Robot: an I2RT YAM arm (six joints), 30 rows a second.
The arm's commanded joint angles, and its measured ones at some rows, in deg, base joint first. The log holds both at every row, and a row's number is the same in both.
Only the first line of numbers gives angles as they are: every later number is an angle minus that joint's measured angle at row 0.
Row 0, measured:
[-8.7, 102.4, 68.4, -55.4, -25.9, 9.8]
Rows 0 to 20, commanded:
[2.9, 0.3, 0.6, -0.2, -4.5, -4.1]
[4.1, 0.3, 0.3, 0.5, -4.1, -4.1]
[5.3, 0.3, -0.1, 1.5, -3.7, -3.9]
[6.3, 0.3, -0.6, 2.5, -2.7, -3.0]
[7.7, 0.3, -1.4, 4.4, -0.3, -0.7]
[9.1, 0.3, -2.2, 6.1, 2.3, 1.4]
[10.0, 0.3, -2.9, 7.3, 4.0, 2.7]
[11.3, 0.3, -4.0, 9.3, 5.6, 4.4]
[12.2, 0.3, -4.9, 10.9, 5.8, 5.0]
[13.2, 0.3, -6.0, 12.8, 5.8, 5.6]
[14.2, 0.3, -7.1, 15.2, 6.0, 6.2]
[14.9, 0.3, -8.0, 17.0, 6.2, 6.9]
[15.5, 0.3, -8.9, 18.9, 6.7, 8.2]
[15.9, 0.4, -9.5, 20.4, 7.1, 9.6]
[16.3, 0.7, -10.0, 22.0, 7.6, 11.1]
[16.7, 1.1, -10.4, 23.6, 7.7, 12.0]
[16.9, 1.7, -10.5, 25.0, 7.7, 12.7]
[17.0, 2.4, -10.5, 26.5, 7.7, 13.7]
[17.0, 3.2, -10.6, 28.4, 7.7, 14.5]
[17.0, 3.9, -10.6, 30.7, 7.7, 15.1]
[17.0, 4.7, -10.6, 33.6, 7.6, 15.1]
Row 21, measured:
[16.4, 2.3, -10.1, 30.2, 6.6, 11.3]
